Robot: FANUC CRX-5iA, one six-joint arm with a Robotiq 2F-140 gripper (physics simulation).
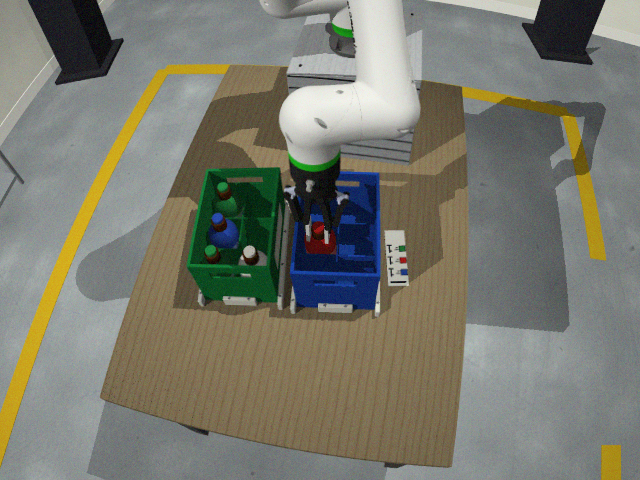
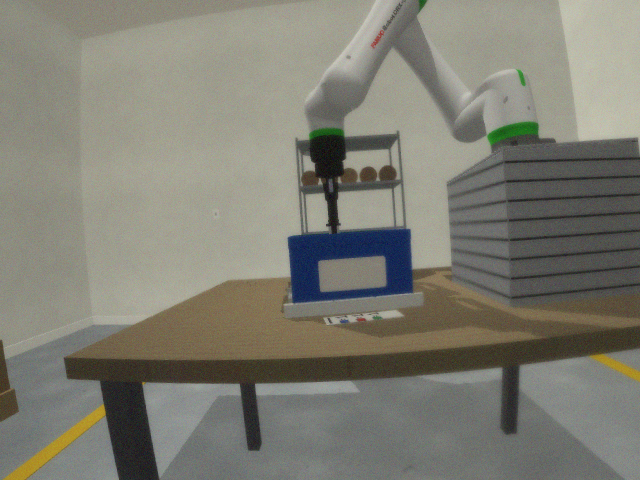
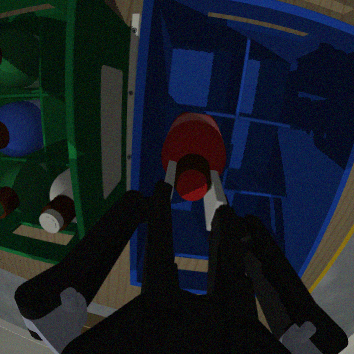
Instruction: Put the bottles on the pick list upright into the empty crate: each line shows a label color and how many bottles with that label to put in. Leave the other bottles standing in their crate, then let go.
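Places are measured from the arm's base along level axes (x left, y down, z back), in metres.
Pixels of known places: gripper, fingertip midpoint: [image 1: 318, 237] [image 3: 189, 177].
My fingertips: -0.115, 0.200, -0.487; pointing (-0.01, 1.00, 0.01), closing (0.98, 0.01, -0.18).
Observation:
For each thing: its top centre in the pictures, then the offset to it from my fingertips, as dx, dy, dz. "spot": a spot on its surface instead. Level surfaces: height alone.
- upright red bottle, middle of its top: [image 3: 194, 178] [image 1: 319, 222] +0.003, -0.039, +0.015
- green crate, middle of its top: [image 1: 234, 214] -0.188, -0.047, +0.039
- green bottle, middle of its top: [image 1: 222, 186] -0.229, -0.035, +0.132
- blue bottle, middle of its top: [image 1: 217, 217] -0.232, -0.035, +0.041
- green-capped bottle, middle of its top: [image 1: 210, 249] -0.239, -0.035, -0.046
- white bottle, middle of its top: [image 3: 48, 223] [image 1: 249, 250] -0.149, -0.035, -0.050
- pick list, surface spot: [image 2: 393, 313] [image 1: 394, 235] spot: +0.193, +0.127, +0.079
- wooden table, its level: dy +0.128
The gripper [image 1: 317, 236] [image 2: 334, 230] [image 3: 193, 181] is shut on the neck of an upright red bottle [image 1: 321, 246] [image 3: 194, 142]. The bottle is inside the blue crate [image 1: 334, 289] [image 2: 302, 268] [image 3: 141, 150], in its left column, apparently the middle compartment; its base is hidden. The green crate [image 1: 235, 283] [image 3: 71, 115] holds a green bottle [image 1: 226, 206] at back left, a blue bottle [image 1: 223, 235] [image 3: 22, 129] in front of it, another green-capped bottle [image 1: 211, 254] at front left and a white bottle [image 1: 251, 256] [image 3: 62, 190] at front right. The pick list [image 1: 395, 238] [image 2: 393, 313] reads 1 green, 1 red, 1 blue.
Both crates stand side by side on the wooden table [image 1: 310, 372] [image 2: 206, 346], with white rails [image 1: 282, 279] [image 2: 356, 304] at their bases. The grey slatted robot base [image 1: 382, 149] [image 2: 558, 222] is behind them. A shelf rack [image 2: 298, 206] stands against the wall.

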